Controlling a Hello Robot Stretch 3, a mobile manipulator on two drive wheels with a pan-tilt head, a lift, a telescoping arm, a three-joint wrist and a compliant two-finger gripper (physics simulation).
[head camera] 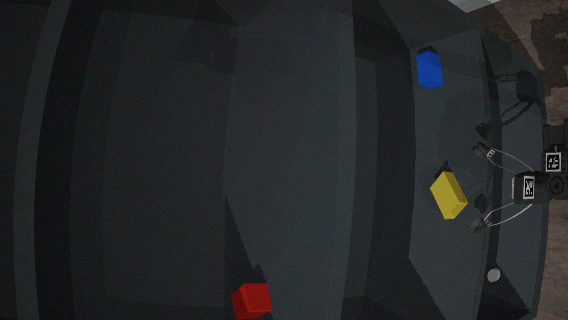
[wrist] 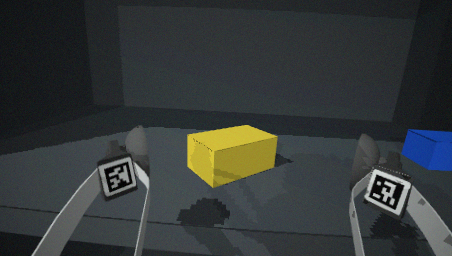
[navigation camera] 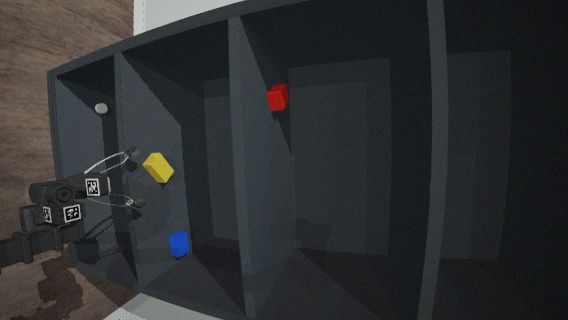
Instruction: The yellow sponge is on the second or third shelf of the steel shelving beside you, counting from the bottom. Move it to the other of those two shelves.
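Places are measured from the robot's base along level axes (x back, y right, z up), in metres.
Pixels of known places: gripper, between the fingertips: [head camera: 472, 187] [navigation camera: 142, 176].
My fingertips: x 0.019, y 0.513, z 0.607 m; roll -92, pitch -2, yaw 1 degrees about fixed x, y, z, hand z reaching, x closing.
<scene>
For each thing: its middle in the pictures, then the offset to it from my fingertips. Level surfaces: height alone.
- yellow sponge, middle of its body: [head camera: 449, 195] [navigation camera: 158, 168] dx -0.017, dy +0.116, dz -0.051 m
- second shelf, height of its surface: dz -0.074 m
- blue block, middle of its body: [head camera: 429, 70] [navigation camera: 179, 243] dx +0.316, dy +0.192, dz -0.051 m
- red block, middle of its body: [head camera: 250, 302] [navigation camera: 278, 97] dx -0.257, dy +0.216, dz +0.406 m
- white round object, middle of its body: [head camera: 493, 275] [navigation camera: 101, 108] dx -0.307, dy +0.176, dz -0.519 m
The yellow sponge [head camera: 448, 195] [navigation camera: 158, 168] [wrist: 231, 156] lies on the second shelf [head camera: 434, 250] [navigation camera: 161, 214] [wrist: 310, 200] from the bottom, turned at an angle. My gripper [head camera: 480, 187] [navigation camera: 135, 177] [wrist: 247, 149] is open and empty, at the front edge of that shelf and a little above its board. In the wrist view the sponge shows between the two fingers, left of the middle, and lies farther in than the fingertips. The third shelf [head camera: 290, 150] [navigation camera: 265, 175] is the board above and holds a red block.
A blue block [head camera: 429, 70] [navigation camera: 179, 244] [wrist: 432, 150] lies on the second shelf, right of the sponge in the wrist view. The red block [head camera: 252, 300] [navigation camera: 277, 98] is near one side wall. A white round object [head camera: 493, 275] [navigation camera: 101, 108] is on the bottom shelf.
</scene>
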